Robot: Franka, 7 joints.
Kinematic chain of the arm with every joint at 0, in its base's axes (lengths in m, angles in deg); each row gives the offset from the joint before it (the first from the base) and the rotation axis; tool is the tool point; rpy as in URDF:
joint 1: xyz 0 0 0.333 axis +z
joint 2: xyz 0 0 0 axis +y
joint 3: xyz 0 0 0.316 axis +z
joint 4: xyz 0.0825 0 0 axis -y
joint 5: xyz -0.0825 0 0.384 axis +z
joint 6: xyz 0 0 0 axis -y
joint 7: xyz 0.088 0 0 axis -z
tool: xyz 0 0 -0.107 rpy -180 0 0
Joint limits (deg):
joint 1: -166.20..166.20
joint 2: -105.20..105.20
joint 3: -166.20..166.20
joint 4: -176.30..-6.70
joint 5: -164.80..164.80
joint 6: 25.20..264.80
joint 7: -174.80..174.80
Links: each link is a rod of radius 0.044 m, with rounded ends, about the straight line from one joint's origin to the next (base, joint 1, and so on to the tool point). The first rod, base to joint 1, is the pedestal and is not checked.
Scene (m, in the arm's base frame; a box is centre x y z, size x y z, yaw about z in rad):
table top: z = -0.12
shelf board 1: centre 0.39 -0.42 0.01 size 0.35 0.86 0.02 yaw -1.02
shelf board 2: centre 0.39 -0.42 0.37 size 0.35 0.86 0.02 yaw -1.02
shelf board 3: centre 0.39 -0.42 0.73 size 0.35 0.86 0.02 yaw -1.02
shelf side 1: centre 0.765 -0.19 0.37 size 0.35 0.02 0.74 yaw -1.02
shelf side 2: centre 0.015 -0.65 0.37 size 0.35 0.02 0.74 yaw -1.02
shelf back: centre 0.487 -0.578 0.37 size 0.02 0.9 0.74 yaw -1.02
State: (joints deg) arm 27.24 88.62 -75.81 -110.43 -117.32 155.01 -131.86
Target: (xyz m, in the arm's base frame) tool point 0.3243 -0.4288 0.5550
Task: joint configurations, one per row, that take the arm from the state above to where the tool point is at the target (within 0.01 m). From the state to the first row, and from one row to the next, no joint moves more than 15 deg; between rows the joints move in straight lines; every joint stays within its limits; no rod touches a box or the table.
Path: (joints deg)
1: 38.43 82.10 -76.50 -121.31 -120.93 165.12 -131.86
2: 49.63 75.58 -77.20 -132.20 -124.53 175.23 -131.86
3: 60.82 69.06 -77.89 -143.08 -128.14 185.34 -131.86
4: 72.02 62.54 -78.58 -153.97 -131.75 195.45 -131.86
5: 71.09 71.08 -91.48 -155.26 -131.78 191.04 -131.86
6: 70.15 79.61 -104.39 -156.56 -131.82 186.63 -131.86
7: 69.22 88.14 -117.29 -157.85 -131.86 182.22 -131.86
8: 68.28 96.67 -130.19 -159.14 -131.90 177.81 -131.86
9: 67.35 105.20 -143.10 -160.44 -131.93 173.40 -131.86
10: 54.10 97.62 -133.16 -147.02 -127.42 165.30 -131.86
11: 40.86 90.03 -123.22 -133.59 -122.91 157.20 -131.86
12: 27.61 82.45 -113.28 -120.17 -118.40 149.11 -131.86

